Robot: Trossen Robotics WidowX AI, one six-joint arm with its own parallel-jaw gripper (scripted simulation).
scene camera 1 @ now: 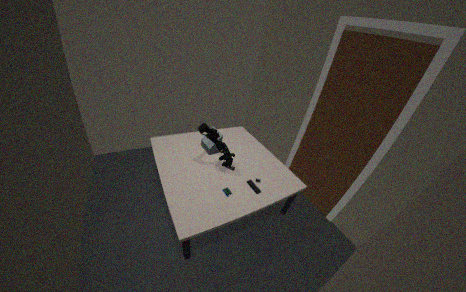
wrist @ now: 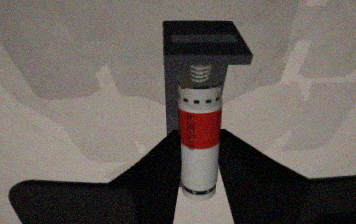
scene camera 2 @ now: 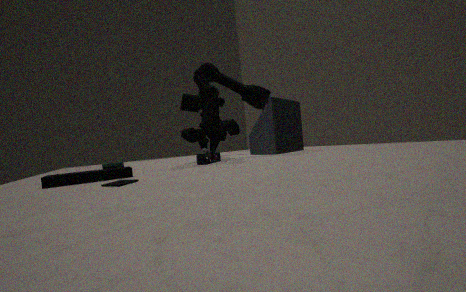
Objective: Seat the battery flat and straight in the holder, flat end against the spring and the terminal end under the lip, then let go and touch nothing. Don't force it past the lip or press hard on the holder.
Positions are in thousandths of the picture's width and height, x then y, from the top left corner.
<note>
In view: my gripper (scene camera 2: 447,536), a battery (wrist: 563,484) and a long black bar (scene camera 2: 123,618).
My gripper is seen too in the wrist view (wrist: 558,614).
</note>
